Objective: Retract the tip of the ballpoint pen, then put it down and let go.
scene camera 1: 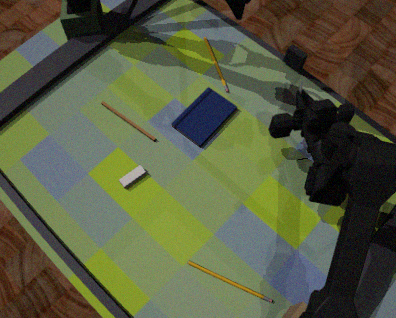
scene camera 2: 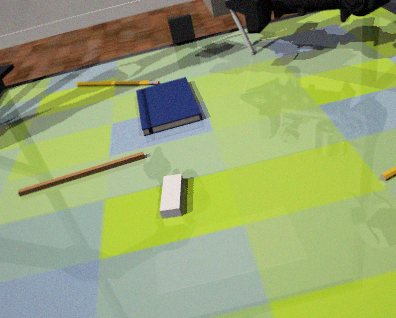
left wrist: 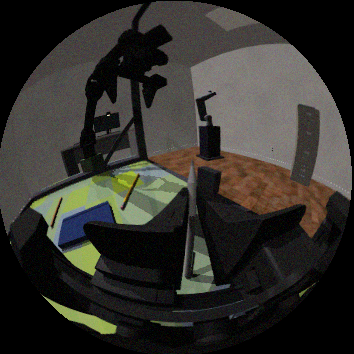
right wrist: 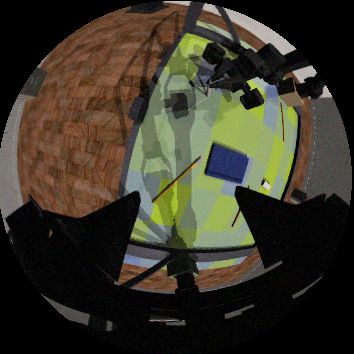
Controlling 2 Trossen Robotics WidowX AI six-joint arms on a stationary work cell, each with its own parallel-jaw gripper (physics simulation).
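Where they show: left gripper, fingertip midpoint: [scene camera 1: 299, 90] [scene camera 2: 226, 3] [left wrist: 190, 191] [right wrist: 207, 84]; right gripper, fingertip midpoint: [scene camera 1: 245, 8] [left wrist: 132, 104] [right wrist: 188, 193]; left arm's base, origin of the base link: [right wrist: 298, 90]; right arm's base, origin of the base link: [scene camera 1: 79, 4] [left wrist: 90, 156] [right wrist: 183, 276].
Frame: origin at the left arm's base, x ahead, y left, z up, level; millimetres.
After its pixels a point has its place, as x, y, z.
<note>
A slim grey ballpoint pen [scene camera 2: 243, 32] {301, -404, -61} [left wrist: 189, 245] {300, -408, -52} is held steeply tilted. In the left wrist view its cone-shaped end points up past the fingertips. In scene camera 2 its lower end is close above the mat or touching it; I cannot tell which. Whether the writing point is out is too small to see. My left gripper [left wrist: 190, 191] {318, -427, -9} [right wrist: 207, 84] {318, -427, -9} is shut on the pen, over the checkered mat at the right of scene camera 1. My right gripper [right wrist: 188, 193] {506, -449, 108} [left wrist: 132, 104] {506, -449, 108} is open and empty, raised above the table; part of it shows at the top of scene camera 1.
A dark blue notebook [scene camera 1: 205, 117] {465, -270, -92} [scene camera 2: 170, 105] {466, -254, -92} [left wrist: 87, 225] [right wrist: 227, 164] {470, -283, -92} lies left of the left gripper in scene camera 1. A white eraser [scene camera 1: 133, 176] {488, -48, -92} [scene camera 2: 171, 195] {492, -40, -92}, a brown stick [scene camera 1: 129, 121] {599, -145, -98} [scene camera 2: 82, 174] {604, -141, -100} and two yellow pencils [scene camera 1: 216, 65] {549, -415, -99} [scene camera 1: 231, 281] {176, -12, -97} lie apart on the mat.
</note>
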